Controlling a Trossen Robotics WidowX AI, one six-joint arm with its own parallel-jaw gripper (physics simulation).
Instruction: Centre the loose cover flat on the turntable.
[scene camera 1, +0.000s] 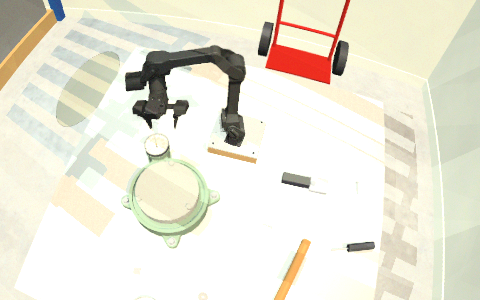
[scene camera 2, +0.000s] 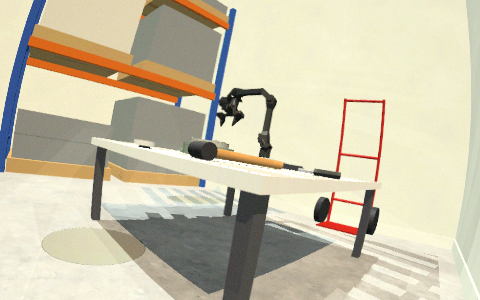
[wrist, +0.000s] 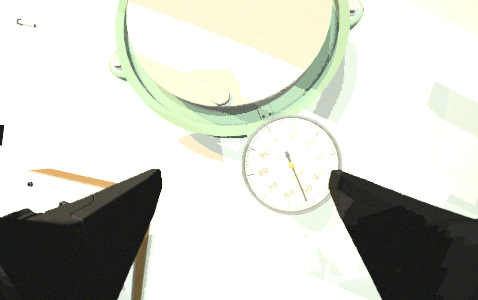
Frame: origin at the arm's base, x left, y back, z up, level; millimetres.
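Where they show: gripper, between the fingertips: (scene camera 1: 163, 128) (scene camera 2: 226, 126) (wrist: 246, 177); arm's base, origin of its link: (scene camera 1: 234, 138).
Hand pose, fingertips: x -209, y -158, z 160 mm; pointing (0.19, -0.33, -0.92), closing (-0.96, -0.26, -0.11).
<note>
Each offset is from my fingertips to the centre of the thing. "spot": to the spot under its first point.
The loose cover and turntable are hard to tell apart. A pale disc @[dx +73, dy -156, dz -127 mm] (scene camera 1: 167, 192) (wrist: 220, 30) with small round studs lies inside a green round housing (scene camera 1: 171, 228) (wrist: 122, 35). In the wrist view its far part is cut off, and a dark gap shows between disc and housing at the near side. Another pale round thing @[dx +167, dy -578, dz -185 mm] (scene camera 1: 146, 298) (scene camera 2: 144, 143) is cut off at the bottom of scene camera 1. My gripper (scene camera 1: 163, 125) (scene camera 2: 229, 124) (wrist: 246, 177) is open and empty, raised above the table on the dial gauge's side of the housing.
A dial gauge @[spot: dx -31, dy -11, dz -99 mm] (scene camera 1: 157, 144) (wrist: 292, 165) adjoins the housing. A hammer @[dx +564, dy -335, dz -176 mm] (scene camera 1: 292, 270) (scene camera 2: 250, 158), a scraper @[dx +518, dy +92, dz -186 mm] (scene camera 1: 296, 180) and a screwdriver @[dx +770, dy -106, dz -186 mm] (scene camera 1: 361, 247) lie on the table. A red hand truck (scene camera 1: 300, 64) and a shelf rack (scene camera 2: 221, 75) stand beyond it.
</note>
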